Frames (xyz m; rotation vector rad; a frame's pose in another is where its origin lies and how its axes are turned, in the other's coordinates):
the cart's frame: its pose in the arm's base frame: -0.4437 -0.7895 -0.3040 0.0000 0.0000 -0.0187
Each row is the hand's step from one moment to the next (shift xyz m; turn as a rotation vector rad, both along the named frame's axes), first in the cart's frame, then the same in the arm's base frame.
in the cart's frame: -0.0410 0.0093 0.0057 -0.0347 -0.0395 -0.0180
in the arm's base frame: -0.0408 0.0101 0.0057 -0.0354 -0.0388 -0.0180
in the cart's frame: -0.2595 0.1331 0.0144 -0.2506 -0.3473 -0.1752
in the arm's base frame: -0.2570 0.1379 0.0144 -0.2571 -0.3426 -0.1752
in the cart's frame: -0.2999 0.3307 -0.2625 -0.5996 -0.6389 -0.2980
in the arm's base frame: -0.2937 0.3362 -0.2625 -0.6114 -0.6276 -0.2980
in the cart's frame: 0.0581 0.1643 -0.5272 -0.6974 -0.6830 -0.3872
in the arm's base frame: 0.0612 0.1632 -0.5272 -0.7100 -0.6698 -0.3872
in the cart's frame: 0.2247 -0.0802 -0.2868 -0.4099 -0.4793 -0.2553
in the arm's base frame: 0.2232 -0.0844 -0.2868 -0.4188 -0.4716 -0.2553
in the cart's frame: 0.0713 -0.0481 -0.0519 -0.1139 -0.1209 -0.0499
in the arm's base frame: 0.0704 -0.0494 -0.0519 -0.1161 -0.1187 -0.0499
